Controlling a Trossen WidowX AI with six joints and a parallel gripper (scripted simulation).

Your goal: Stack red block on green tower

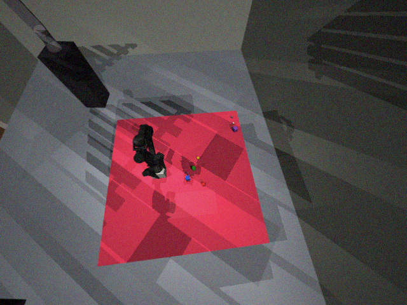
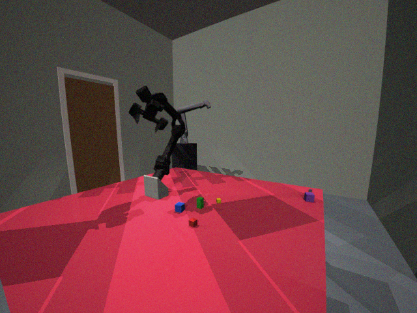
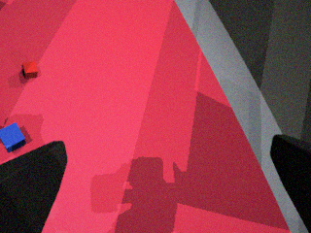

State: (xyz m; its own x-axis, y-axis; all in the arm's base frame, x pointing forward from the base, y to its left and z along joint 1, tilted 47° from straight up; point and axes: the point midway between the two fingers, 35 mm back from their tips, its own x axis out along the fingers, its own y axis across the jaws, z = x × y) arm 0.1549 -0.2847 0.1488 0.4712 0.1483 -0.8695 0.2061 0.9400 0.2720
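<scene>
Right now my gripper tip is 270 mm short of the red block, 20 mm to the right of it and 390 mm above it. Also, from my gripper tip: purple block: 600 mm ahead, 600 mm to the left, 380 mm below; then blue block: 130 mm ahead, 70 mm to the left, 380 mm below; then small yellow block: 220 mm ahead, 270 mm to the left, 390 mm below.
</scene>
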